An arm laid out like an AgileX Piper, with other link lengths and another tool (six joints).
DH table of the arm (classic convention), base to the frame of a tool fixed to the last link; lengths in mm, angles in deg. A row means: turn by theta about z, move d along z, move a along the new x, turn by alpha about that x. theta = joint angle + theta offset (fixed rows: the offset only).
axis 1: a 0  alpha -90  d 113.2  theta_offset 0
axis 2: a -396.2  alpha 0  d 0  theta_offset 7.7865
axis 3: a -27.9  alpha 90  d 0  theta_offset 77.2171
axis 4: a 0  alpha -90  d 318.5  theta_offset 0
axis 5: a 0  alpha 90  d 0  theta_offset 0
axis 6: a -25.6  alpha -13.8  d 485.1  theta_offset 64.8
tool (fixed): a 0  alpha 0  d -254.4  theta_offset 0
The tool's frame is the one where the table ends.
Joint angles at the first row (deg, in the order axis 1, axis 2, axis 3, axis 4, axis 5, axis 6):
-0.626, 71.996, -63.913, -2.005, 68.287, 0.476
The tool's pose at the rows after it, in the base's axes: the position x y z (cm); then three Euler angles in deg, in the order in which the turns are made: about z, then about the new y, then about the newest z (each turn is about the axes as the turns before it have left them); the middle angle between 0 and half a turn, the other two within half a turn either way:
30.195 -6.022 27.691 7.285 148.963 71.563
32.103 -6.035 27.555 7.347 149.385 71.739
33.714 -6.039 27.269 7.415 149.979 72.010
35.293 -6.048 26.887 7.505 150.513 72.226
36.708 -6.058 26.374 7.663 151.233 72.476
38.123 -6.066 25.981 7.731 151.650 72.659
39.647 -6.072 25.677 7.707 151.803 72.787
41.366 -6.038 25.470 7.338 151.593 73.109
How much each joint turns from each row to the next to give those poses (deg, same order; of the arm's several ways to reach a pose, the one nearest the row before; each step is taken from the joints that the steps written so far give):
0.000, 3.002, -2.650, 0.000, -0.041, -0.001
-0.001, 3.036, -2.467, 0.000, -0.136, 0.098
0.001, 2.717, -2.104, 0.000, 0.001, 0.175
0.000, 2.625, -1.983, 0.000, -0.095, 0.105
0.001, 2.504, -1.774, 0.000, 0.002, 0.064
0.000, 2.332, -1.905, 0.000, 0.001, 0.097
-0.001, 2.342, -2.177, 0.000, -0.001, 0.141
0.000, 2.497, -2.661, 0.000, 0.000, 0.678

